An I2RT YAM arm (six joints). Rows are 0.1 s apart.
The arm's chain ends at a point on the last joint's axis. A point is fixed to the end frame.
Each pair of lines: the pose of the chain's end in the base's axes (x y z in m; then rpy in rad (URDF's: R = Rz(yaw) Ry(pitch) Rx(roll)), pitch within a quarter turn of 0, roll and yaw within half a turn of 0), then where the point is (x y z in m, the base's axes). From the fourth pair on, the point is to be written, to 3 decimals.
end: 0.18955, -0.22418, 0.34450, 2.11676, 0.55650, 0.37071
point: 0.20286 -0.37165 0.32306
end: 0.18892, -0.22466, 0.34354, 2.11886, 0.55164, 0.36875
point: 0.20187 -0.37210 0.32164
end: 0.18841, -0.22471, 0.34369, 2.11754, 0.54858, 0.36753
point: 0.20135 -0.37216 0.32183
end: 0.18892, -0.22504, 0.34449, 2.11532, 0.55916, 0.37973
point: 0.204 -0.372 0.323
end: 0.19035, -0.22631, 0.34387, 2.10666, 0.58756, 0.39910
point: 0.208 -0.374 0.325
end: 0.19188, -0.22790, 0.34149, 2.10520, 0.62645, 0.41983
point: 0.212 -0.375 0.324
